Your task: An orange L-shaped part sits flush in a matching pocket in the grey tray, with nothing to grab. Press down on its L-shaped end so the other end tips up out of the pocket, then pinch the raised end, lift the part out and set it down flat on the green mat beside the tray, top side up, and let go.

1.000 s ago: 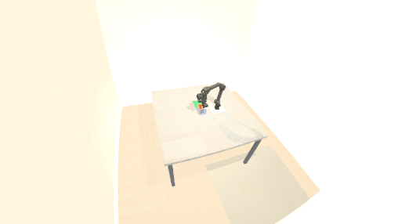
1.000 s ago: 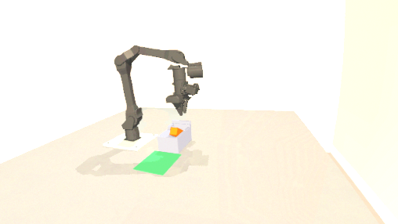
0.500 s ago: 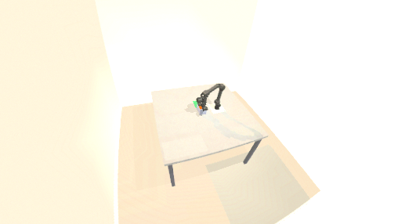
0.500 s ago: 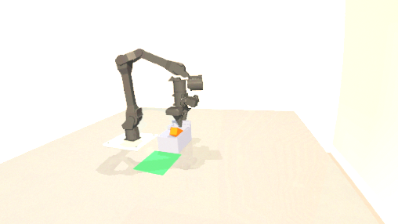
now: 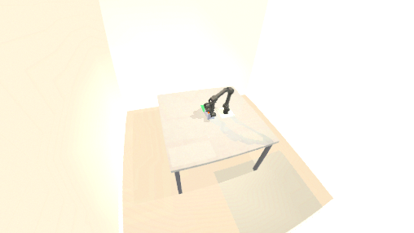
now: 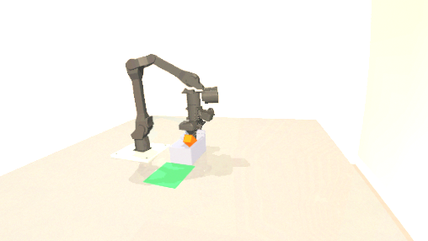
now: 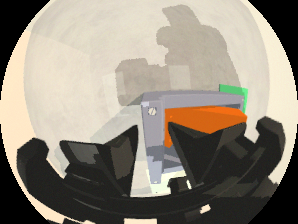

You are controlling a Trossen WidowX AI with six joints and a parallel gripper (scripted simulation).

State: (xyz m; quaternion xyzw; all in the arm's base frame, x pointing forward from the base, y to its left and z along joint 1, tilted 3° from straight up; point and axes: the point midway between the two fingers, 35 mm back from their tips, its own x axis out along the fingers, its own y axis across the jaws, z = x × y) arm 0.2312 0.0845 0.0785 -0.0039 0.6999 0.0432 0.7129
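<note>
My gripper tip is now 40 mm to the left of the orange L-shaped part.
</note>
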